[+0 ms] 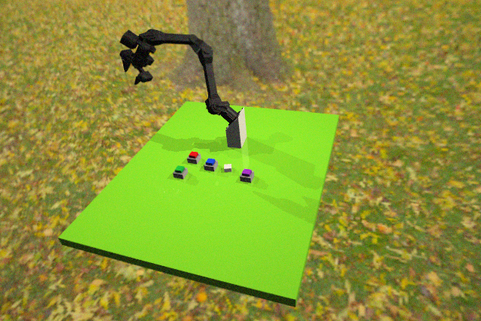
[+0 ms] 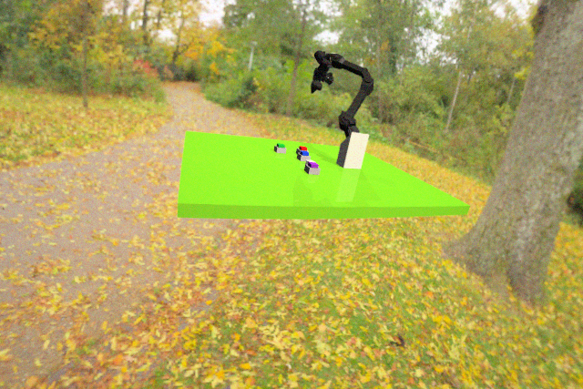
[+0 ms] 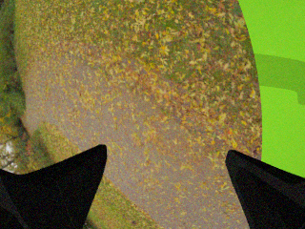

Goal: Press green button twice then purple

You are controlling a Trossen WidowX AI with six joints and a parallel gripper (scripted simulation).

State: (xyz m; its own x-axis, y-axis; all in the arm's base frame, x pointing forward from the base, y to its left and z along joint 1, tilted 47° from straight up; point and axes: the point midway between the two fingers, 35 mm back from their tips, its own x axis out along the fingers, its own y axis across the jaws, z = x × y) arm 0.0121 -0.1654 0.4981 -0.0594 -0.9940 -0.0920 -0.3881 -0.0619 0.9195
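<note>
Now: the green button 32 cm to the left of my gripper tip, 29 cm below it and 28 cm ahead of it. The rest, counted from my gripper tip: red button 34 cm to the left, 29 cm below, 17 cm ahead; then blue button 44 cm to the left, 29 cm below, 21 cm ahead; then small white block 52 cm to the left, 32 cm below, 21 cm ahead.
</note>
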